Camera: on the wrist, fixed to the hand. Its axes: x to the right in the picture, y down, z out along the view.
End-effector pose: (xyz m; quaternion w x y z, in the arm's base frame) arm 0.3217 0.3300 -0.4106 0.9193 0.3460 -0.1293 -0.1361
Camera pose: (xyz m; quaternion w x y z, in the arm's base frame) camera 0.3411 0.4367 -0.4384 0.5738 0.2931 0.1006 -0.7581
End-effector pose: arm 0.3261 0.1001 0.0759 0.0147 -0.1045 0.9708 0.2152
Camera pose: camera 0.3364 0.1209 0.1855 0.2092 -0.7351 0.6163 0.1900
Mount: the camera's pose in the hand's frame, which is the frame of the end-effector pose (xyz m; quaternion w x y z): -0.0222 0.0617 -0.0908 0.7191 -0.0408 -0.0557 -0.6915
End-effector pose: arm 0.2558 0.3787 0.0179 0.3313 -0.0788 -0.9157 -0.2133
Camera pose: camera 0.3425 0.3937 0.0872 0.0365 0.5511 -0.7227 -0.4154
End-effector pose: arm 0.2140 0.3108 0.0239 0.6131 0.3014 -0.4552 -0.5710
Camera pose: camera 0.3237 0.3290 0.0374 0.0330 0.4747 -0.1298 -0.8699
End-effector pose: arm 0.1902 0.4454 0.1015 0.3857 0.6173 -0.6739 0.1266
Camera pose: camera 0.1645 0.5331 0.1662 0.3525 0.9012 -0.0844 -0.2375
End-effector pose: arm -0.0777 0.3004 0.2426 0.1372 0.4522 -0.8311 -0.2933
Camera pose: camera -0.0620 0.3117 0.3529 0.1320 -0.8779 0.2806 0.3649
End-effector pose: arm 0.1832 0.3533 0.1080 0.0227 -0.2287 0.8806 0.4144
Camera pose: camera 0.1906 0.3287 0.2170 0.3426 -0.7512 0.4569 0.3310
